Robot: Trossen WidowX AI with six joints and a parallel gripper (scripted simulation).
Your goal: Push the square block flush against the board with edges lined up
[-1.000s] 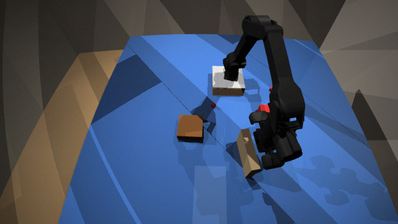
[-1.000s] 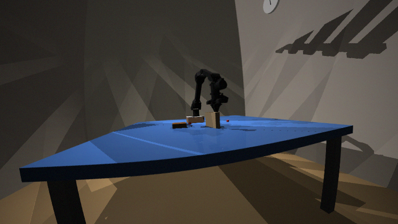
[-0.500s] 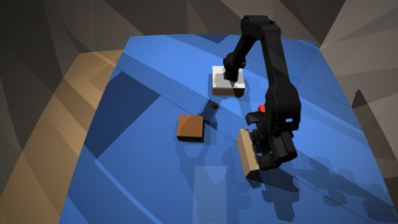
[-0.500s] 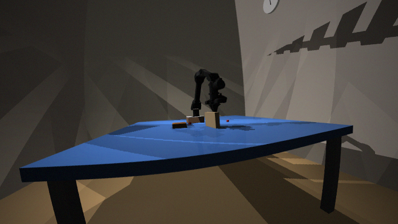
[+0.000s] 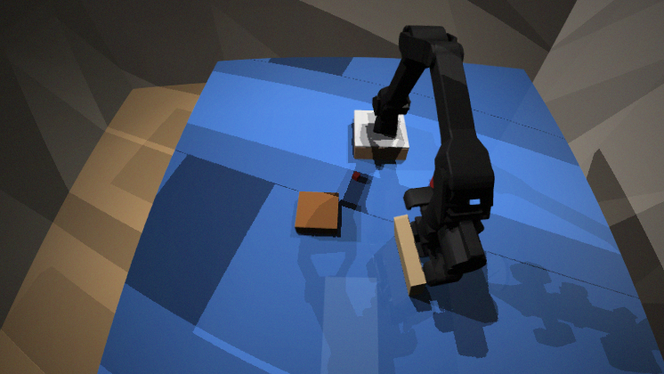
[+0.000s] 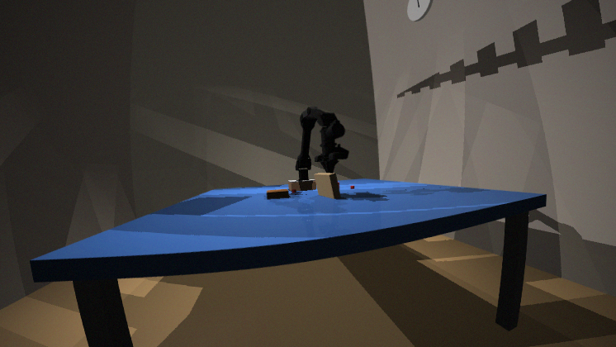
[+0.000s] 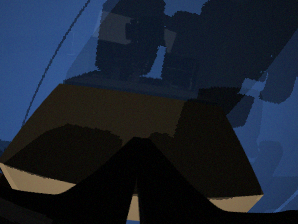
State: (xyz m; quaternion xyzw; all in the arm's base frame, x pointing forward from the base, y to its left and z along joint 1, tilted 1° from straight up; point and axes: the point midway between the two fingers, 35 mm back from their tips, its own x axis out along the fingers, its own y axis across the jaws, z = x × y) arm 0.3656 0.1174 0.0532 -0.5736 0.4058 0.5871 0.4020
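The pale tan board is 3 cm below my gripper tip, 2 cm to the right of it and 1 cm ahead of it. From my gripper tip the other things lie so: red cube (22 cm behind, 6 cm below, 5 cm to the left); then orange square block (24 cm to the right, 8 cm behind, 7 cm below).
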